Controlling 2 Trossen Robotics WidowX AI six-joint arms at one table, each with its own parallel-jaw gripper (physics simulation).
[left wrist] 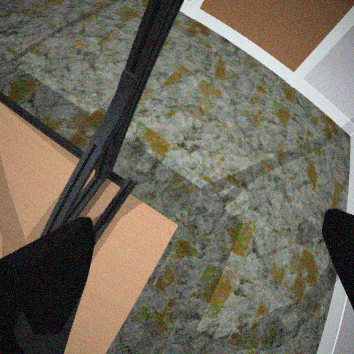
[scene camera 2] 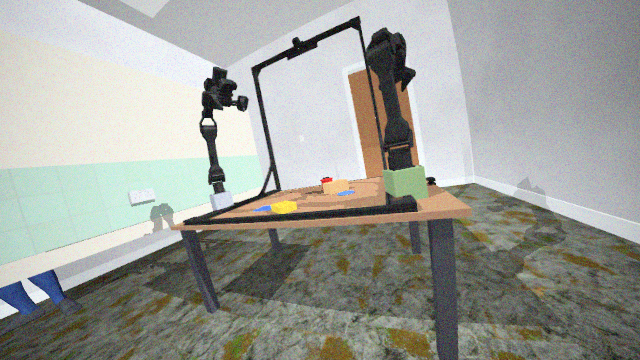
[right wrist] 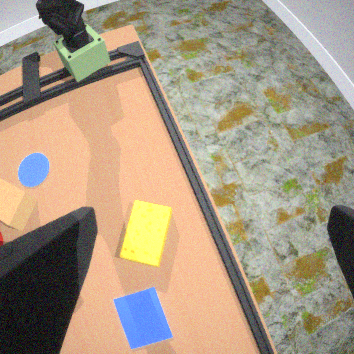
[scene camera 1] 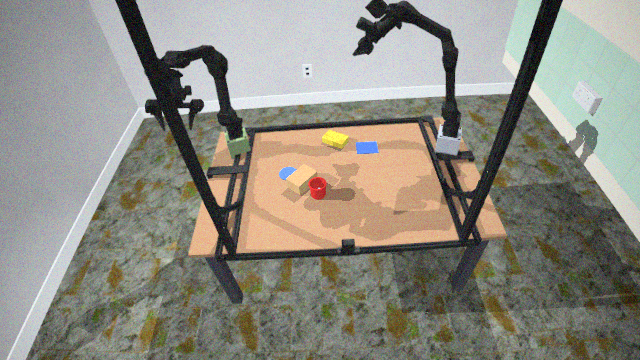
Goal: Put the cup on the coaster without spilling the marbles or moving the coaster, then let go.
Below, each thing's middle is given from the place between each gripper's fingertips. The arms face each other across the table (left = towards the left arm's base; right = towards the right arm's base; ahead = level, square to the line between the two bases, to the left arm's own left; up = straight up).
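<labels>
I see the flat blue square [right wrist: 141, 315], and it is 44 cm below my right hand, 11 cm behind it and 5 cm to the right of it.
As for my left hand, the flat blue square is 43 cm below it, 40 cm ahead of it and 64 cm to the right of it.
</labels>
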